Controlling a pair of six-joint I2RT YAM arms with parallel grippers.
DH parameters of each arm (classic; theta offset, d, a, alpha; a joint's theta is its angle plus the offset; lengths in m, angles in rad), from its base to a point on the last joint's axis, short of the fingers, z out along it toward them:
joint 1: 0 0.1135 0.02 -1.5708
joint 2: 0 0 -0.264 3.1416
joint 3: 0.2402 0 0.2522 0
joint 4: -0.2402 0 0.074 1.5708
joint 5: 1.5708 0 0 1.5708
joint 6: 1.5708 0.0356 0 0
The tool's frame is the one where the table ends.
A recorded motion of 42 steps. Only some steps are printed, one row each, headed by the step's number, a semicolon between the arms.
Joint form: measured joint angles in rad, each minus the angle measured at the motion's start. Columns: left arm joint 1, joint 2, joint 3, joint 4, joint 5, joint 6; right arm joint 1, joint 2, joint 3, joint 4, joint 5, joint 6.
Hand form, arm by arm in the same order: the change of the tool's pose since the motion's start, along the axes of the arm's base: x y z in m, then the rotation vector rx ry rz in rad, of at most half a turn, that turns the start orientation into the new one. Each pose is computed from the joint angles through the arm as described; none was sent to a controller.
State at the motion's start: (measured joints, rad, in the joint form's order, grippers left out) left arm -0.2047 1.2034 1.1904 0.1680 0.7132 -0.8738; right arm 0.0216 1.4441 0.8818 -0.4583 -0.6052 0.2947
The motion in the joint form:
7: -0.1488 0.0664 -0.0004 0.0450 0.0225 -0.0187; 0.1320 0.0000 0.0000 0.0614 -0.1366 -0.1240
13: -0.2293 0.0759 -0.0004 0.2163 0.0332 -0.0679; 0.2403 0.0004 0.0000 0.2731 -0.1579 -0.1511
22: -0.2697 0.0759 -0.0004 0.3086 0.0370 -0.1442; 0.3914 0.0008 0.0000 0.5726 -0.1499 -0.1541
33: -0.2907 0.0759 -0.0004 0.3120 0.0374 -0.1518; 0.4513 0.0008 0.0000 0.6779 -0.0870 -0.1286
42: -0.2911 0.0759 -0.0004 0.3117 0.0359 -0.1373; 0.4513 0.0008 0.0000 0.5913 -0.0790 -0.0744
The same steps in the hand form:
7: 0.0038 -0.0451 -0.0130 -0.0008 0.0358 -0.1731; -0.0030 0.0408 0.0060 0.0729 -0.1331 0.2878
13: -0.0079 -0.0658 0.0011 -0.0698 -0.0770 -0.2727; 0.0031 0.0749 0.0201 0.0999 -0.3592 0.4291
22: -0.0168 -0.0745 0.0098 -0.1340 -0.0972 -0.3334; 0.0003 0.1229 0.0445 0.1570 -0.6571 0.5715
33: -0.0202 -0.0795 0.0101 -0.1394 -0.0925 -0.3564; -0.0035 0.1404 0.0537 0.1620 -0.7470 0.5646
42: -0.0202 -0.0796 0.0101 -0.1333 -0.1048 -0.3525; -0.0062 0.1387 0.0455 0.1651 -0.6209 0.5361

